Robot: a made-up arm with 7 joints. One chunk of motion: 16 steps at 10 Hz.
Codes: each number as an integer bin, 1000 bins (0 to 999) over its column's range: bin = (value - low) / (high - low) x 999, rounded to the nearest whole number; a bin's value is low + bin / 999 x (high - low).
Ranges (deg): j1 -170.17..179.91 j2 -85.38..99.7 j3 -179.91..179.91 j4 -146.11..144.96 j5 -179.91..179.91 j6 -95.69..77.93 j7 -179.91..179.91
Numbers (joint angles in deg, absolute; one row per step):
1: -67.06 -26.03 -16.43 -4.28 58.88 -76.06 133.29
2: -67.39 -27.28 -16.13 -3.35 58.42 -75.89 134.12
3: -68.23 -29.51 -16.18 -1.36 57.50 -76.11 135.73
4: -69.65 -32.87 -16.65 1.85 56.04 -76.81 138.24
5: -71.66 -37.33 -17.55 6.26 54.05 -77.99 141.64
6: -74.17 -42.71 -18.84 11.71 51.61 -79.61 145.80
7: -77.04 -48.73 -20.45 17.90 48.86 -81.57 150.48
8: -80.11 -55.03 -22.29 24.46 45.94 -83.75 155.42
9: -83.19 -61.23 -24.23 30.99 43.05 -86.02 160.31
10: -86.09 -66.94 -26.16 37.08 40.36 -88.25 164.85
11: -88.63 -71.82 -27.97 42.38 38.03 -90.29 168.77
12: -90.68 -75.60 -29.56 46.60 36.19 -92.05 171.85
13: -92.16 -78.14 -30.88 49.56 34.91 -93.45 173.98
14: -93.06 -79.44 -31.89 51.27 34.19 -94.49 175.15
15: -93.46 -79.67 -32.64 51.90 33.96 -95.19 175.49
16: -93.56 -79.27 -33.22 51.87 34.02 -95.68 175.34
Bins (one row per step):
1: 294 320 454 487 663 113 870
2: 293 314 455 490 662 114 872
3: 291 302 455 497 659 113 876
4: 287 283 453 508 655 109 883
5: 281 259 451 523 650 102 893
6: 274 230 447 542 643 93 904
7: 266 198 443 563 635 81 917
8: 257 164 438 585 627 69 931
9: 248 130 432 608 619 56 945
10: 240 100 427 629 612 43 957
11: 233 73 422 647 605 31 968
12: 227 53 417 661 600 21 977
13: 223 39 414 672 596 13 983
14: 220 32 411 677 594 7 986
15: 219 31 409 680 594 3 987
16: 219 33 407 679 594 0 986

